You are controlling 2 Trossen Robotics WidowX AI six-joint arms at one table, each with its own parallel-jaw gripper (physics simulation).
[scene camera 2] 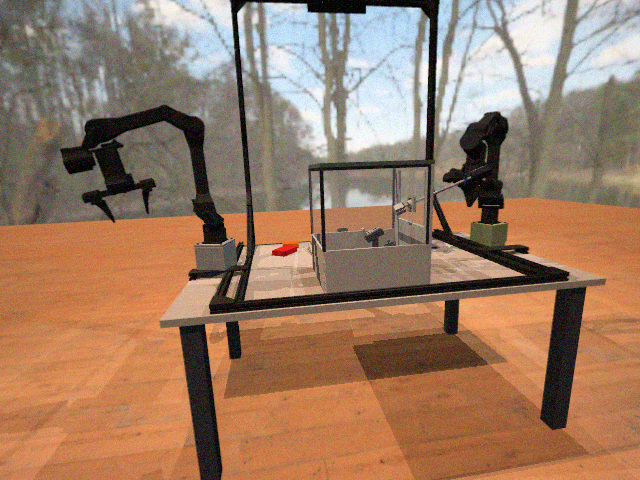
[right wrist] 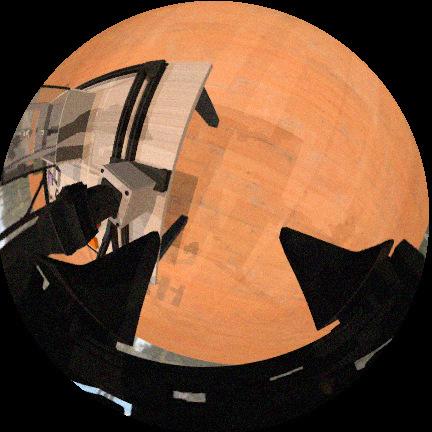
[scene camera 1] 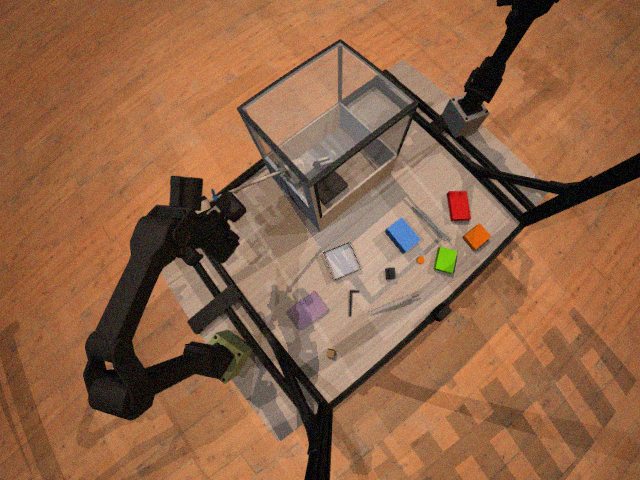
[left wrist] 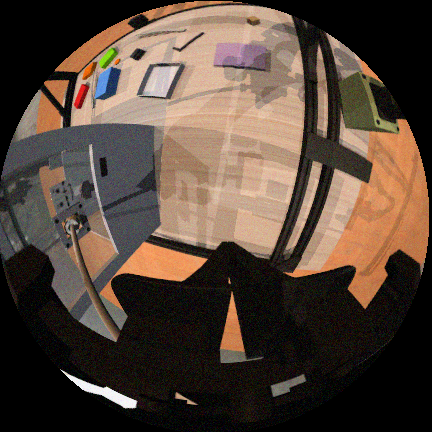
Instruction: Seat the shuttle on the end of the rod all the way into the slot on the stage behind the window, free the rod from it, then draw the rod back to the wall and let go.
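Pixels of known places: left gripper, fingertip midpoint: (scene camera 2: 469, 206) (scene camera 1: 225, 228) (left wrist: 226, 246); right gripper, fingertip midpoint: (scene camera 2: 131, 218) (right wrist: 221, 235) (left wrist: 30, 182); left arm's base, link origin: (scene camera 2: 489, 222) (scene camera 1: 219, 358); right arm's base, link origin: (scene camera 2: 215, 241) (right wrist: 108, 197) (scene camera 1: 470, 105).
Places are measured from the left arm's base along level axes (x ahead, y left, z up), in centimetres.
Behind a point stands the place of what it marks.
A glass-walled box (scene camera 1: 339, 71) {x 74.2, y 5.8, z 25.4 cm} (scene camera 2: 370, 165) {x 71.3, y 15.4, z 24.5 cm} stands at the back of the table. A thin rod (scene camera 1: 256, 181) {x 44.2, y 11.4, z 15.6 cm} (scene camera 2: 442, 190) {x 42.2, y 12.9, z 16.2 cm} (left wrist: 86, 278) {x 41.1, y 12.6, z 16.5 cm} passes through a port in its side wall (left wrist: 72, 223) {x 49.7, y 8.6, z 12.7 cm}. The pale shuttle (scene camera 2: 405, 206) on the rod's end sits just inside that wall, above and short of the grey stage (scene camera 2: 372, 233). My left gripper (scene camera 1: 231, 206) (scene camera 2: 468, 183) (left wrist: 226, 246) {x 30.9, y 14.1, z 10.2 cm} is shut at the rod's outer end. In the left wrist view the rod runs past the left of the closed fingers, not between them. My right gripper (scene camera 2: 120, 200) (right wrist: 221, 235) {x 128.9, y -25.8, z 11.7 cm} is open and empty, high over the floor beyond the table.
On the table lie a red block (scene camera 1: 459, 205) {x 75.9, y -38.1, z -7.6 cm}, an orange block (scene camera 1: 476, 236) {x 69.4, y -47.2, z -7.6 cm}, a green block (scene camera 1: 446, 260) {x 57.5, y -41.9, z -7.7 cm}, a blue block (scene camera 1: 403, 234) {x 57.3, y -26.4, z -5.6 cm}, a purple pad (scene camera 1: 308, 310) {x 23.4, y -13.2, z -8.7 cm}, a framed plate (scene camera 1: 342, 260) {x 41.7, y -14.2, z -9.5 cm}, a black L-key (scene camera 1: 352, 300) {x 32.6, y -22.7, z -9.1 cm} and a ruler (scene camera 1: 396, 303) {x 38.5, y -34.5, z -7.6 cm}. Black rails edge the table.
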